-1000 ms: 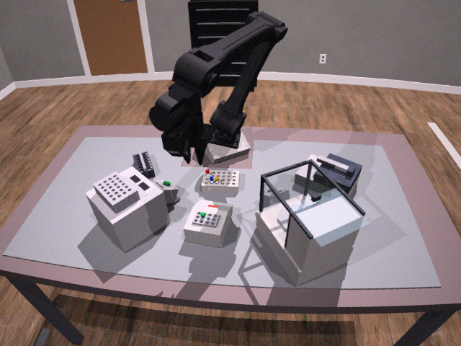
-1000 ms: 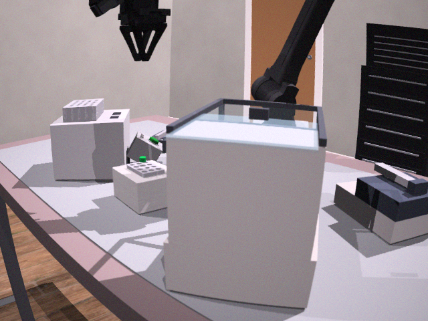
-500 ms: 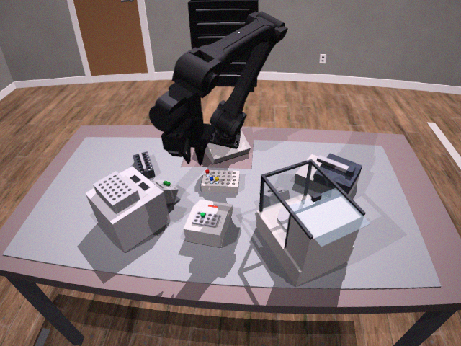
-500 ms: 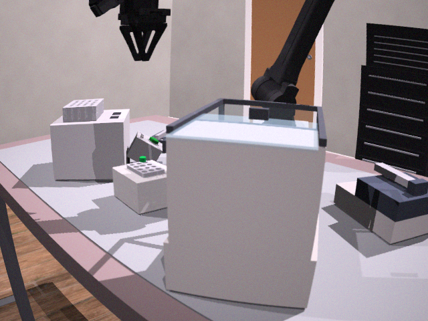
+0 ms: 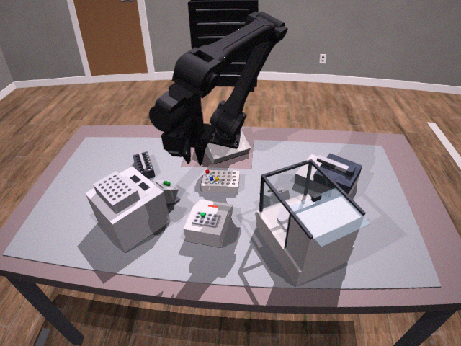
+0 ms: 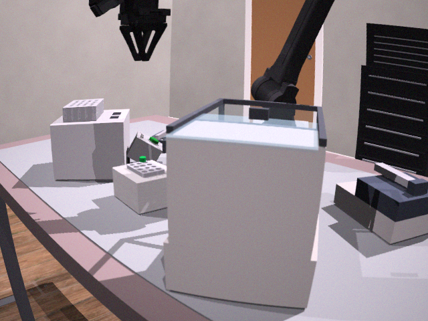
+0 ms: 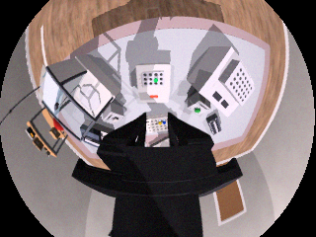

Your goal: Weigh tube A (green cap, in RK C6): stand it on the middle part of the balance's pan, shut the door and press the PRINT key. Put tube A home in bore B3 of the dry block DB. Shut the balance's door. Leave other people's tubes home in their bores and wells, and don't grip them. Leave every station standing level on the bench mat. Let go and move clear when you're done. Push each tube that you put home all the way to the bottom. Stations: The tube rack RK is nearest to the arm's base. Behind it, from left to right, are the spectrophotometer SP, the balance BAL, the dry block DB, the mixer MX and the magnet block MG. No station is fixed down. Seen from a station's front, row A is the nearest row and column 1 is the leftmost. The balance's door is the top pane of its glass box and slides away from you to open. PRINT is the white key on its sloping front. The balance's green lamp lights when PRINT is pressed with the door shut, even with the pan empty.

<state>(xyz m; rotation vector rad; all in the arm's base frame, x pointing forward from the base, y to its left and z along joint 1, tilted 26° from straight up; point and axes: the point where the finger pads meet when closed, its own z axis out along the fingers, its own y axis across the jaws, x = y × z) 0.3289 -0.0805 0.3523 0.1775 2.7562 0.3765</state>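
My hand is 32 cm to the right of the glass door pane, 7 cm above it and 5 cm short of it. Round my hand: dry block (25 cm below, 3 cm behind, 1 cm to the left); then tube (25 cm below, 24 cm behind, 4 cm to the right); then tube rack RK (26 cm below, 23 cm behind, 1 cm to the left).
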